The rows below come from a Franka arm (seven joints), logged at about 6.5 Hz.
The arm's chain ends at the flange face. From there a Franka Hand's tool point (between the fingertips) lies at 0.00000 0.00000 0.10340 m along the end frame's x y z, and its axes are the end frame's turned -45 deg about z.
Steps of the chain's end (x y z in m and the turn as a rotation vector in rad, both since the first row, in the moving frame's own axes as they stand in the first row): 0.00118 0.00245 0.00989 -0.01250 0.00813 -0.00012; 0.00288 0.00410 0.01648 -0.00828 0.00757 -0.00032; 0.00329 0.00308 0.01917 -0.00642 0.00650 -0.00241; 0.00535 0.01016 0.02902 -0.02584 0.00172 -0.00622; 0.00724 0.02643 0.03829 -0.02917 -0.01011 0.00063; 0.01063 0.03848 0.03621 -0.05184 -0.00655 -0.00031; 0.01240 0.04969 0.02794 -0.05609 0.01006 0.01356; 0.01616 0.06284 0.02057 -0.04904 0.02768 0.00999
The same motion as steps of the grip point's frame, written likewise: -0.00122 0.00408 0.00988 -0.01459 -0.00309 -0.00012; -0.00091 0.00609 0.01647 -0.01121 -0.00050 -0.00032; 0.00016 0.00545 0.01917 -0.00914 0.00006 -0.00241; -0.00516 0.01299 0.02899 -0.01949 -0.01706 -0.00622; -0.01644 0.02520 0.03824 -0.01348 -0.02778 0.00063; -0.02396 0.03804 0.03607 -0.03202 -0.04129 -0.00031; -0.02976 0.04872 0.02777 -0.04678 -0.03255 0.01356; -0.03460 0.06146 0.02041 -0.05425 -0.01510 0.00999
